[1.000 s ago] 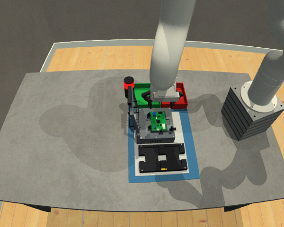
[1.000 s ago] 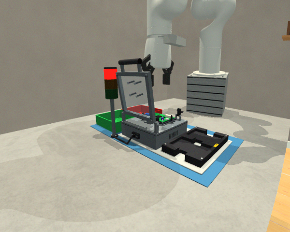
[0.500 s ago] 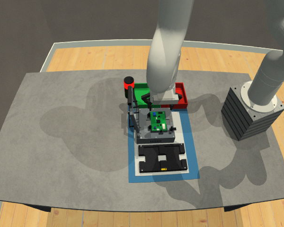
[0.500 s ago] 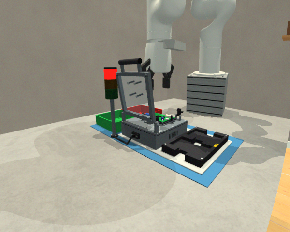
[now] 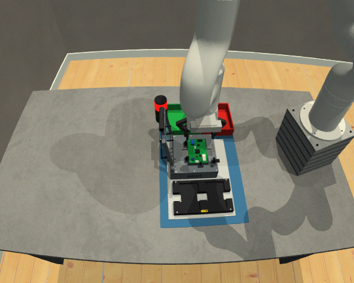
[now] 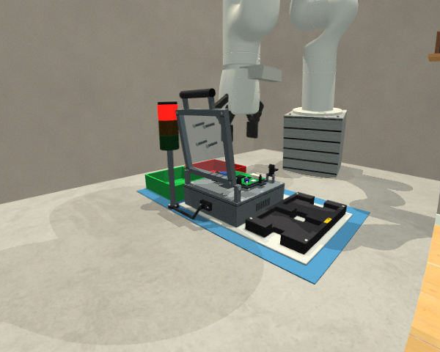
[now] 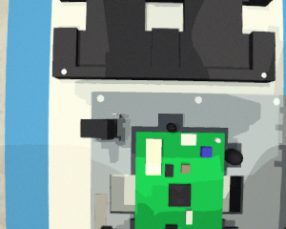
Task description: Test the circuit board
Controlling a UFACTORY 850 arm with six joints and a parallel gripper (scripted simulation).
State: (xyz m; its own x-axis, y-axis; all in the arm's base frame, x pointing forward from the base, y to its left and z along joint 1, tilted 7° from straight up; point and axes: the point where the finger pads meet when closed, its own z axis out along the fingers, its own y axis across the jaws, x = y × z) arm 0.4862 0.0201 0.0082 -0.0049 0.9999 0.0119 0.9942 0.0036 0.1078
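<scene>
Now: hand 10 cm above the green circuit board. Also, from my hand: tester bed: 10 cm below, 1 cm to the left, 1 cm ahead; then tester lid: 12 cm ahead, 1 cm above; then black latch block: 9 cm below, 6 cm to the left, 6 cm behind.
</scene>
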